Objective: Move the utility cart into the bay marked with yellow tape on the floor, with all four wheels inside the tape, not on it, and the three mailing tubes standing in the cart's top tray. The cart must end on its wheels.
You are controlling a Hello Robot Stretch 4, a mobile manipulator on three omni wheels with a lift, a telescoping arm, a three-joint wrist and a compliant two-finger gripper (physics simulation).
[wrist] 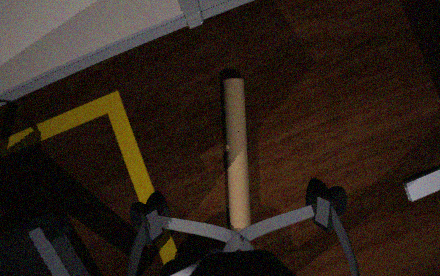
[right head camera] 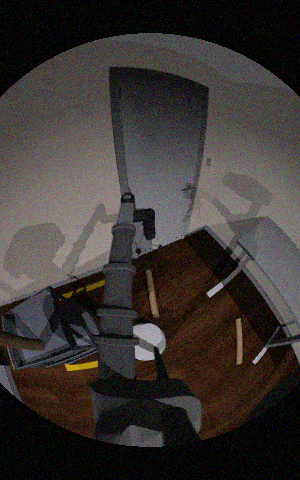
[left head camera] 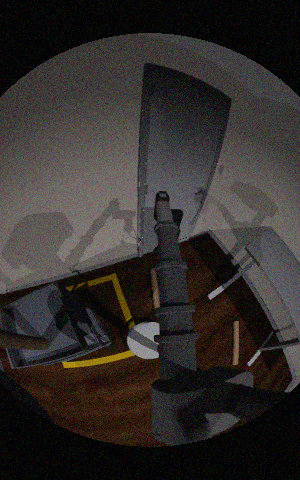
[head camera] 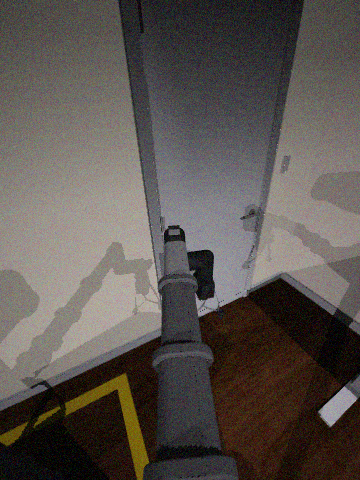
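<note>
The grey utility cart [left head camera: 37, 312] [right head camera: 31, 320] stands at the left, over part of the yellow tape [head camera: 131, 425] [left head camera: 120, 297] [right head camera: 82, 367] [wrist: 130, 150]. Its wheels are hidden. One brown mailing tube [left head camera: 22, 341] [right head camera: 22, 343] stands up from its top tray. A second tube [left head camera: 155, 290] [right head camera: 152, 292] [wrist: 237, 130] lies on the floor right of the tape. A third tube [left head camera: 236, 342] [right head camera: 239, 340] lies farther right near the desk. My gripper [right head camera: 148, 249] [wrist: 236, 201] is open and empty, pointing down above the floor near the second tube; in the wrist view that tube shows between the fingers.
The desk [left head camera: 275, 255] [right head camera: 272, 245] stands at the right, with a white foot [head camera: 339, 406] [left head camera: 216, 292] [right head camera: 215, 290] [wrist: 424, 186] on the floor. A grey door [head camera: 215, 125] [left head camera: 182, 140] [right head camera: 162, 125] and walls are close beyond my extended arm.
</note>
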